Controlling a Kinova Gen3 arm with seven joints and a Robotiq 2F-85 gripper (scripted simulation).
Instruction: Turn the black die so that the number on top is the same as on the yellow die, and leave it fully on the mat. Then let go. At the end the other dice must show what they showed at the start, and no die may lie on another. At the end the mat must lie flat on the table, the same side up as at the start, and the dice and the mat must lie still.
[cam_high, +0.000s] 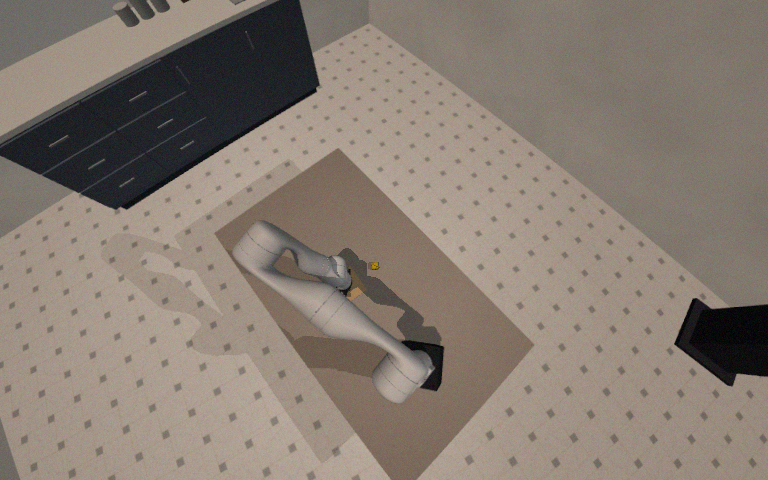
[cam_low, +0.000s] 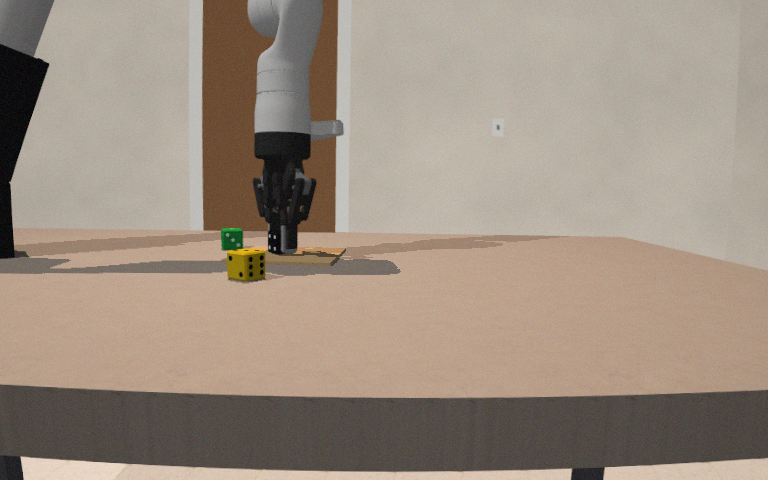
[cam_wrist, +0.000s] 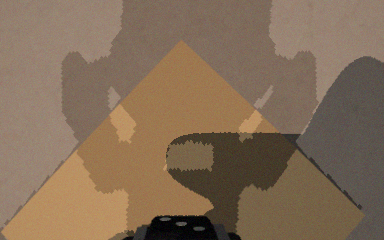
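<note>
Right now my hand is 1 cm short of the mat and 2 cm above it. Round my hand: green die 8 cm behind, 8 cm to the left, 1 cm below; then yellow die 3 cm behind, 16 cm to the right, 1 cm below; then black die right at my hand.
</note>
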